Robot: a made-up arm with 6 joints. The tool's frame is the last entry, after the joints.
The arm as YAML. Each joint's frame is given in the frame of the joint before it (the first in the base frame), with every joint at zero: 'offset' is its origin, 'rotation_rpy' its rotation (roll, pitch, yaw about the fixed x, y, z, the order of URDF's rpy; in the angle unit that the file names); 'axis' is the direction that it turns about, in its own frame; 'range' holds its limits. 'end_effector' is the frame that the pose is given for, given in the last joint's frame.
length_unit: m
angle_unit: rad
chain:
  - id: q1
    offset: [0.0, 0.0, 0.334]
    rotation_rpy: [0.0, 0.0, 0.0]
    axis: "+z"
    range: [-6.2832, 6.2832]
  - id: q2
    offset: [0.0, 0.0, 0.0]
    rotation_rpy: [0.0, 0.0, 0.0]
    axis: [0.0, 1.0, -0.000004]
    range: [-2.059, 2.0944]
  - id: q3
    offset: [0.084, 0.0, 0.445]
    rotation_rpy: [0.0, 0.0, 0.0]
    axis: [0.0, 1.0, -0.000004]
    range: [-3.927, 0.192]
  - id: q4
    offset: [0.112, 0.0, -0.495]
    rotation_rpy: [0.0, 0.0, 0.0]
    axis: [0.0, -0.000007, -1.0]
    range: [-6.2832, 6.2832]
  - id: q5
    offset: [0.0, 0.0, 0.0]
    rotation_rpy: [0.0, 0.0, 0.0]
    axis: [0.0, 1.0, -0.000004]
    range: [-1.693, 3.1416]
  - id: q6
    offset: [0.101, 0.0, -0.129]
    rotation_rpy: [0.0, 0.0, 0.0]
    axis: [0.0, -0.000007, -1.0]
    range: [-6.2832, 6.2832]
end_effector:
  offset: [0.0, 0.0, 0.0]
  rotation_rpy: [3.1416, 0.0, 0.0]
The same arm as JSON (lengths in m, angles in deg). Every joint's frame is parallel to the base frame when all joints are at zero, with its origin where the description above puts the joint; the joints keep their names.
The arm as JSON. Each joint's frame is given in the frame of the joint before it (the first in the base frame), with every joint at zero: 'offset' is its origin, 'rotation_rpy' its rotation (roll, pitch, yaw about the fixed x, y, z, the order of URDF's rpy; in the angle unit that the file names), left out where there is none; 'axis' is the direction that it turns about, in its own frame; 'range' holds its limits. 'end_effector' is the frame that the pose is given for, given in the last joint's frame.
{"length_unit": "m", "angle_unit": "deg", "chain": [
  {"id": "q1", "offset": [0.0, 0.0, 0.334], "axis": "+z", "range": [-360.0, 360.0]},
  {"id": "q2", "offset": [0.0, 0.0, 0.0], "axis": "+y", "range": [-117.97, 120.0]},
  {"id": "q3", "offset": [0.084, 0.0, 0.445], "axis": "+y", "range": [-225.0, 11.0]},
  {"id": "q4", "offset": [0.112, 0.0, -0.495], "axis": "-z", "range": [-360.0, 360.0]},
  {"id": "q5", "offset": [0.0, 0.0, 0.0], "axis": "+y", "range": [-97.0, 180.0]},
  {"id": "q6", "offset": [0.101, 0.0, -0.129], "axis": "-z", "range": [-360.0, 360.0]}
], "end_effector": {"offset": [0.0, 0.0, 0.0], "rotation_rpy": [-180.0, 0.0, 0.0]}}

